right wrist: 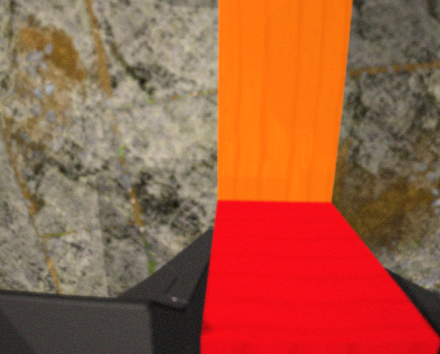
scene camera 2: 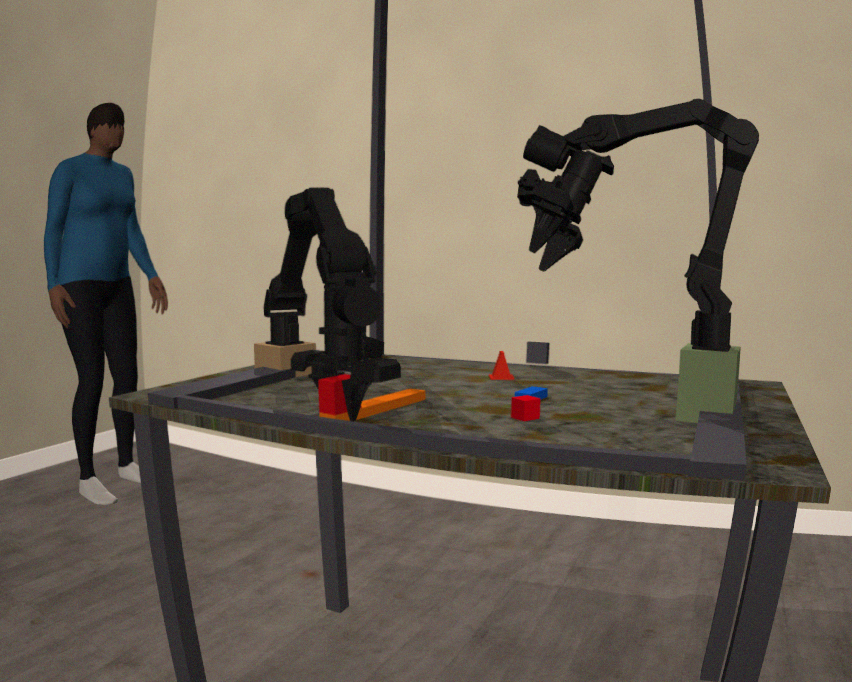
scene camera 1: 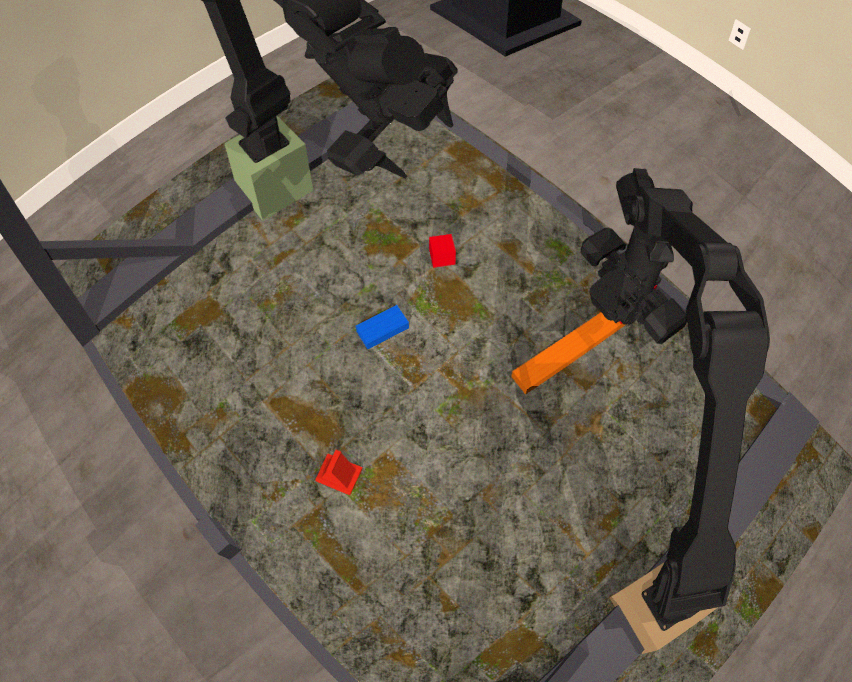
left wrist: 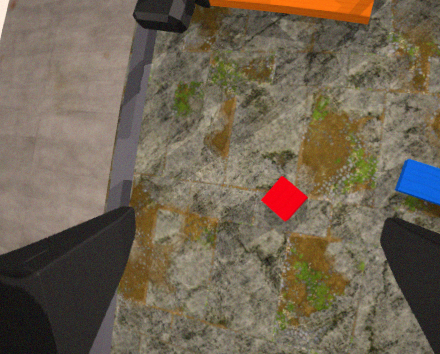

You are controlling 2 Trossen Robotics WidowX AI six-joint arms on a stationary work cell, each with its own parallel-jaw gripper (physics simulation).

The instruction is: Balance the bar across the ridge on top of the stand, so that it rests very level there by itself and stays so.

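Frame: origin at the left arm's base, x ahead, y left, z up, level; centimetres.
Seen in the pictures: left gripper, between the fingertips: [scene camera 2: 536,261] [scene camera 1: 427,150] [left wrist: 261,225]; right gripper, between the fingertips: [right wrist: 264,243] [scene camera 2: 344,419]; left arm's base, origin of its link: [scene camera 2: 711,348] [scene camera 1: 263,143]; right arm's base, origin of its link: [scene camera 2: 284,343] [scene camera 1: 671,599].
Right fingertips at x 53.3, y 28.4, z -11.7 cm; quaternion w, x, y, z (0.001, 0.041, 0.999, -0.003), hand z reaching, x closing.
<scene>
Offsets run from my right fingertips to a thing's top centre. "pt": to the spot under its first point.
The orange bar [scene camera 1: 568,352] [scene camera 2: 397,402] [left wrist: 300,10] [right wrist: 282,100] lies on the table, with a red block @(dy +0.9, dx +0.1, dz +6.7 cm) [scene camera 2: 331,395] [right wrist: 300,300] standing on one end. My right gripper [scene camera 1: 634,284] [right wrist: 264,243] points down over that end, its fingers against both sides of the red block, mostly hidden in scene camera 1. The stand, a small red wedge with a ridge on top @(pt dy -47.5, dx -4.6, dz +3.8 cm) [scene camera 1: 338,472] [scene camera 2: 501,366], stands apart from the bar, at the lower left in scene camera 1. My left gripper [scene camera 1: 427,150] [scene camera 2: 538,259] [left wrist: 261,225] is open and empty, high above the table.
A red cube @(dy -15.4, dx -24.3, dz +3.2 cm) [scene camera 1: 441,251] [scene camera 2: 525,408] [left wrist: 284,198] and a blue block @(dy -29.7, dx -19.6, dz +1.6 cm) [scene camera 1: 382,327] [scene camera 2: 531,393] [left wrist: 422,181] lie between the left gripper and the stand. A dark frame rail [scene camera 1: 152,238] [scene camera 2: 454,442] runs along the table edges. A person [scene camera 2: 90,213] stands beyond the table.
</scene>
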